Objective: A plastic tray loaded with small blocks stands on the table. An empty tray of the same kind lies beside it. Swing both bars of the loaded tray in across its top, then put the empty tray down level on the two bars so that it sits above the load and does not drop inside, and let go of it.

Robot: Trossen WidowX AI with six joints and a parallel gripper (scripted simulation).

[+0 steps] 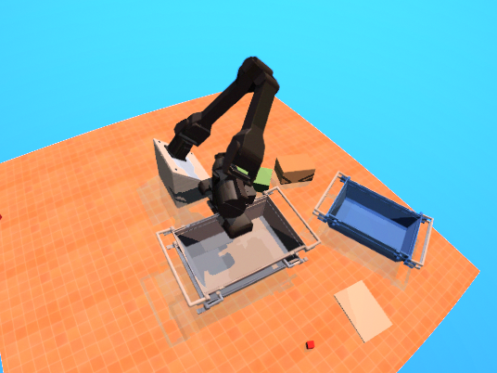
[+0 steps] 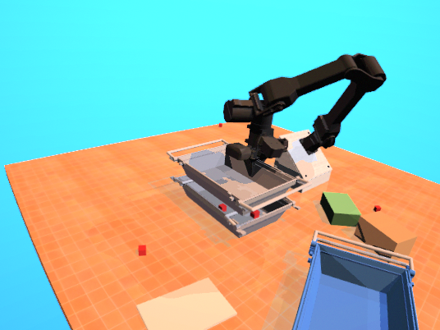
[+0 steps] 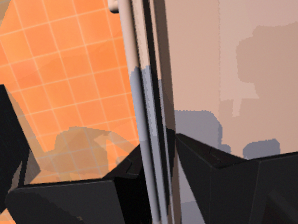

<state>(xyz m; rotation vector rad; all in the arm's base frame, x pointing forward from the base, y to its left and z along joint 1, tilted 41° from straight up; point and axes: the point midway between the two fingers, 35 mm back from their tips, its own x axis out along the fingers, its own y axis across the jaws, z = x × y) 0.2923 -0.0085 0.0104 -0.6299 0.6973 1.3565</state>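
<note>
Right now my gripper tip is 8 cm short of the grey tray, 1 cm to the left of it and 3 cm below it. From my gripper tip the other things lie so: brown box: 11 cm behind, 36 cm to the left, 5 cm below; red cube: 37 cm ahead, 1 cm to the left, 8 cm below; green box: 16 cm behind, 21 cm to the left, 6 cm below.
</note>
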